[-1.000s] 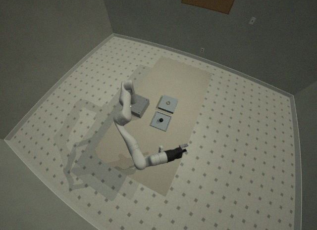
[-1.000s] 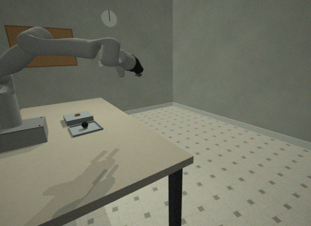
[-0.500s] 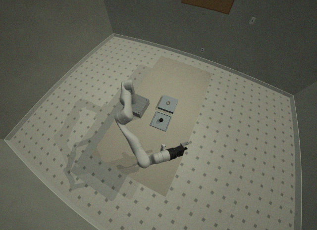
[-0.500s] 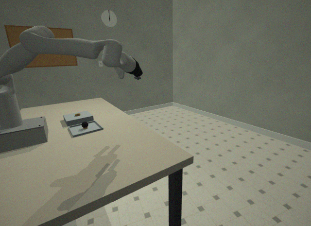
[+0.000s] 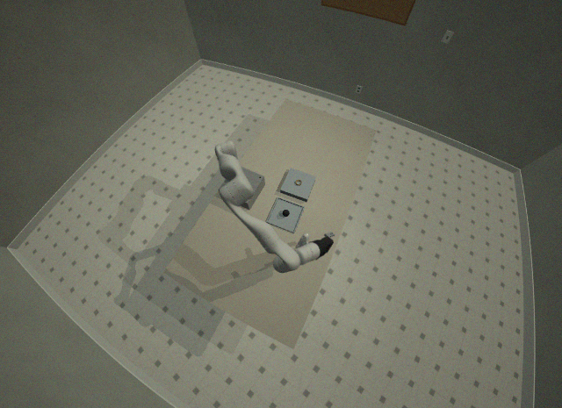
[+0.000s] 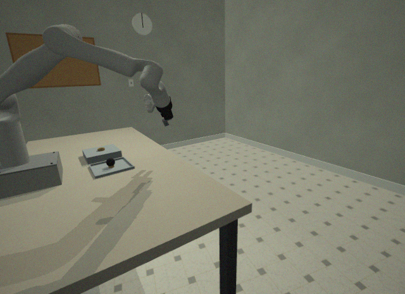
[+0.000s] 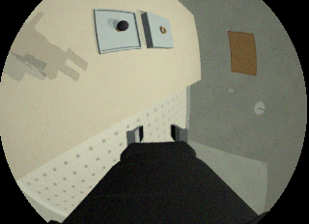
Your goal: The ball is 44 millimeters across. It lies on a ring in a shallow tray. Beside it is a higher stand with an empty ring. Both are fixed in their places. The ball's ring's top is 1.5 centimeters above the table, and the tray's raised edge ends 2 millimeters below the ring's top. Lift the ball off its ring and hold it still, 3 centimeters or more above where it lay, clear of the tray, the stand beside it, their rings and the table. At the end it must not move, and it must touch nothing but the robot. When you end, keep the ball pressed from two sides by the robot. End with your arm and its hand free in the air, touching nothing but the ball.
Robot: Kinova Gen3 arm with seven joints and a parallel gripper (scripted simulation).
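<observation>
My hand is 300 mm past the dark ball, 210 mm above it and 60 mm to the right of it. The rest, counted from my hand: shallow tray 300 mm behind, 240 mm below, 60 mm to the left; grey stand 360 mm behind, 280 mm to the left, 210 mm below.
</observation>
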